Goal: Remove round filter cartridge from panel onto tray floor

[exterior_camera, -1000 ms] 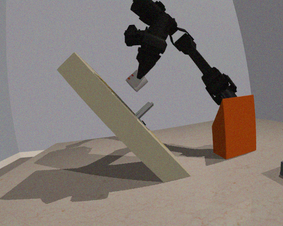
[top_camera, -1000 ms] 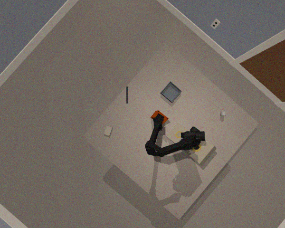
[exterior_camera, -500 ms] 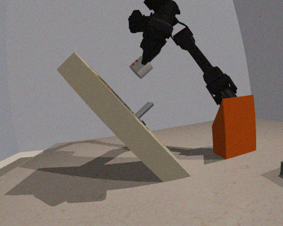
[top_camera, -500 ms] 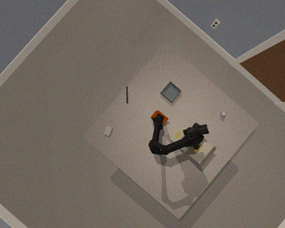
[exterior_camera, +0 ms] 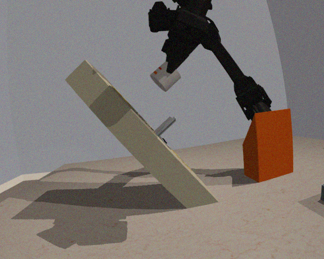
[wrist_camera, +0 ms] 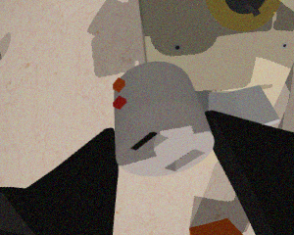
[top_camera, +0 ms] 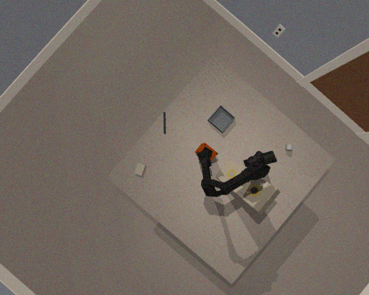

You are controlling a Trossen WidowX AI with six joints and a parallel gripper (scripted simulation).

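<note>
The grey tray lies 300 mm behind my gripper tip, 270 mm below it and 240 mm to the left of it. The rest, counted from my gripper tip: service panel (100 mm to the right, 100 mm below, 50 mm ahead); white block (630 mm behind, 430 mm to the right, 270 mm below); round filter cartridge (right at my gripper tip).
</note>
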